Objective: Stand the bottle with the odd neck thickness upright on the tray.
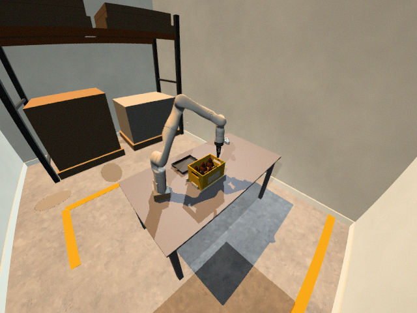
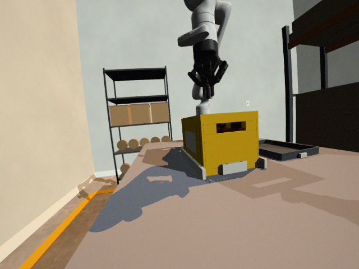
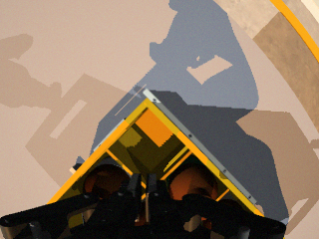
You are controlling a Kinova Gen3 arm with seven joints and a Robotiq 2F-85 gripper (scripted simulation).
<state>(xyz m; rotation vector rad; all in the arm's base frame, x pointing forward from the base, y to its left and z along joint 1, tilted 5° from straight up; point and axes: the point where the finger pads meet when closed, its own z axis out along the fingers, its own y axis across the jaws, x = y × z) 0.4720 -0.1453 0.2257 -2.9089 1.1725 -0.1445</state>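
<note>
The yellow crate lies 9 cm behind my hand, 4 cm to the left of it and 16 cm below it. Round my hand: dark tray 9 cm behind, 33 cm to the left, 23 cm below; brown bottle 18 cm behind, 16 cm below.
</note>
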